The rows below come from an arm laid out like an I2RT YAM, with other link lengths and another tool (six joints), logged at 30 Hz.
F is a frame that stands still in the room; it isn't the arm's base.
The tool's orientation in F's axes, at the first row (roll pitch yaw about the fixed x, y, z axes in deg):
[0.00, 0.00, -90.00]
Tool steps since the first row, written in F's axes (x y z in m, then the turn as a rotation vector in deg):
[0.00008, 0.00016, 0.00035, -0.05, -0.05, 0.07]
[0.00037, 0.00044, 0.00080, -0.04, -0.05, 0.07]
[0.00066, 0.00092, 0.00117, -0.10, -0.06, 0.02]
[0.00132, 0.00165, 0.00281, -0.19, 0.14, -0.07]
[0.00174, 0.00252, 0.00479, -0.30, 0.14, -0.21]
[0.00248, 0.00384, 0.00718, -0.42, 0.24, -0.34]
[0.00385, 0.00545, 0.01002, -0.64, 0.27, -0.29]
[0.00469, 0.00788, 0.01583, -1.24, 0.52, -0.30]
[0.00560, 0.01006, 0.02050, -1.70, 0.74, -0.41]
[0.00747, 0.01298, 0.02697, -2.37, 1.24, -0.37]
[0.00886, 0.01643, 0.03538, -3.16, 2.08, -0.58]
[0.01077, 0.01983, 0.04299, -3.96, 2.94, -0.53]
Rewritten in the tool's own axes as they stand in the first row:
[-0.00016, 0.00008, 0.00035, 0.05, -0.05, 0.07]
[-0.00044, 0.00037, 0.00080, 0.05, -0.04, 0.07]
[-0.00092, 0.00066, 0.00117, 0.06, -0.10, 0.02]
[-0.00165, 0.00132, 0.00281, -0.14, -0.19, -0.07]
[-0.00252, 0.00174, 0.00479, -0.14, -0.30, -0.21]
[-0.00384, 0.00248, 0.00718, -0.24, -0.42, -0.34]
[-0.00545, 0.00385, 0.01002, -0.27, -0.64, -0.29]
[-0.00788, 0.00469, 0.01583, -0.52, -1.24, -0.30]
[-0.01006, 0.00560, 0.02050, -0.74, -1.70, -0.41]
[-0.01298, 0.00747, 0.02697, -1.24, -2.37, -0.37]
[-0.01643, 0.00886, 0.03538, -2.08, -3.16, -0.58]
[-0.01983, 0.01077, 0.04299, -2.94, -3.96, -0.53]

